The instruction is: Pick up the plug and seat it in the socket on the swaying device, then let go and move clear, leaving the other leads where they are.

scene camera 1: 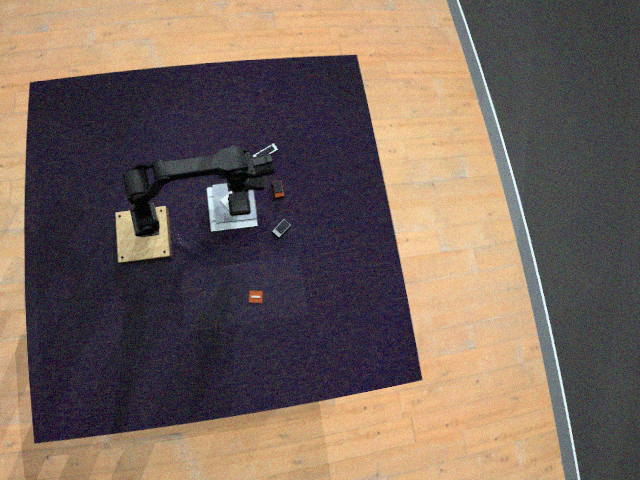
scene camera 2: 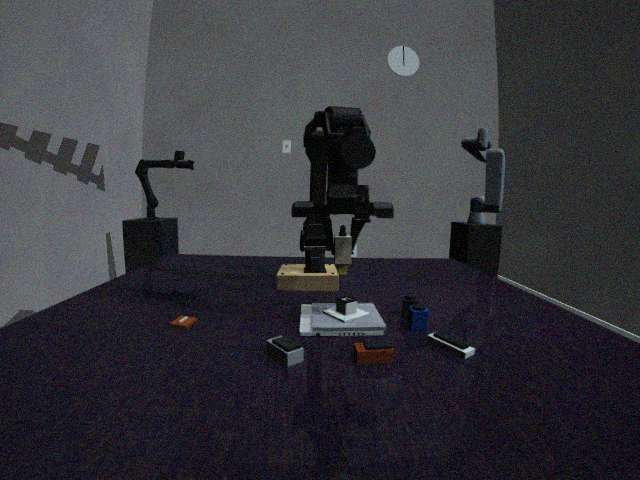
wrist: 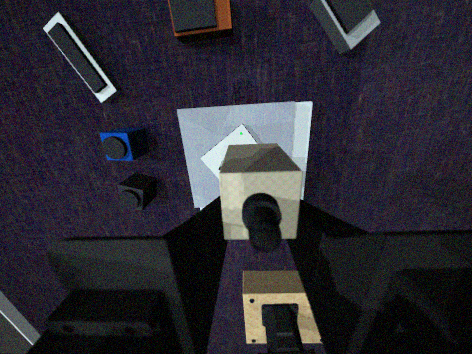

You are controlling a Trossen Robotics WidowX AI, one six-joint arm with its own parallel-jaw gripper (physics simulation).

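Observation:
My gripper (scene camera 2: pixel 343 241) (wrist: pixel 254 198) is shut on the plug, a cream block (scene camera 2: pixel 343 252) (wrist: pixel 232 200) with a black cable stub on top and a yellowish tip below. The plug hangs upright, in the air above the device's level. The device is a pale grey slab (scene camera 1: pixel 218 221) (scene camera 2: pixel 351 324) (wrist: pixel 187 135) bearing a tilted white plate (scene camera 2: pixel 330 313) (wrist: pixel 220 154). On that plate stands the socket, a small grey block (scene camera 2: pixel 346 306) with a dark opening in its top. The plug hides the socket in the wrist view. The plug and socket are apart.
A blue block (scene camera 2: pixel 419 319) (wrist: pixel 128 145) and black block (scene camera 2: pixel 408 304) (wrist: pixel 142 187) stand beside the device. White (scene camera 2: pixel 467 352), orange (scene camera 2: pixel 373 354) and grey (scene camera 2: pixel 293 356) black-topped blocks lie beyond it. An orange tag (scene camera 1: pixel 255 300) (scene camera 2: pixel 178 323) lies off to one side.

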